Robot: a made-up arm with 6 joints.
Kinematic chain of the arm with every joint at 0, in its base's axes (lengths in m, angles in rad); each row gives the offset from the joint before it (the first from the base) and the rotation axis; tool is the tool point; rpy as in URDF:
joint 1: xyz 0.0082 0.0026 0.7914 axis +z
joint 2: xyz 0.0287 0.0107 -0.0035 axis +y
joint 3: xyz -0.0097 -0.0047 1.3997 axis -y
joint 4: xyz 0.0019 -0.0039 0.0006 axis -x
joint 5: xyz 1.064 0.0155 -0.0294 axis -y
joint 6: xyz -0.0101 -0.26 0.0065 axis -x
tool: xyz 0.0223 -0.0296 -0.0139 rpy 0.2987 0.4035 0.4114
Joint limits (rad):
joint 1: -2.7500..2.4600
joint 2: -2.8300..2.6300
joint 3: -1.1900..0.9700
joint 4: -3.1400..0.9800
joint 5: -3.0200..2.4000
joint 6: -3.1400..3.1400
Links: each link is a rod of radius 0.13 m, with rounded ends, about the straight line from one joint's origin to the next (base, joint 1, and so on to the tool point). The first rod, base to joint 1, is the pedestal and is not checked.
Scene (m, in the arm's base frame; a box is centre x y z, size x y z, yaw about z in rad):
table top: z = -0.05
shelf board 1: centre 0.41 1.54 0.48 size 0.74 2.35 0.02 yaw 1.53
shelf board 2: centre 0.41 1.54 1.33 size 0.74 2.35 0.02 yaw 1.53
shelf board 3: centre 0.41 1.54 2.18 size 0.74 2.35 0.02 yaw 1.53
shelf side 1: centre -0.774 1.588 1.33 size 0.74 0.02 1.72 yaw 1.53
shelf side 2: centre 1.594 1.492 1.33 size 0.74 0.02 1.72 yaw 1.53
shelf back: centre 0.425 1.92 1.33 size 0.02 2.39 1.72 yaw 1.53
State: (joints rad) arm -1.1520 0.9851 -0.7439 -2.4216 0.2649 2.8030
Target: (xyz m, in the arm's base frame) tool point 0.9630 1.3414 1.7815
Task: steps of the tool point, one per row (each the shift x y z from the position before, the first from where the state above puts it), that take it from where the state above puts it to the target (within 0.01 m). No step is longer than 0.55 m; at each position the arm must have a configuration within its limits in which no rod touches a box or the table.
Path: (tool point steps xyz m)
1: 0.3016 0.0415 0.0471
2: 0.3065 0.1636 0.0971
3: 0.2532 0.2914 0.1458
4: 0.1400 0.3941 0.1906
5: -0.0177 0.4432 0.2291
6: -0.1918 0.4192 0.2583
7: -0.3457 0.3183 0.2771

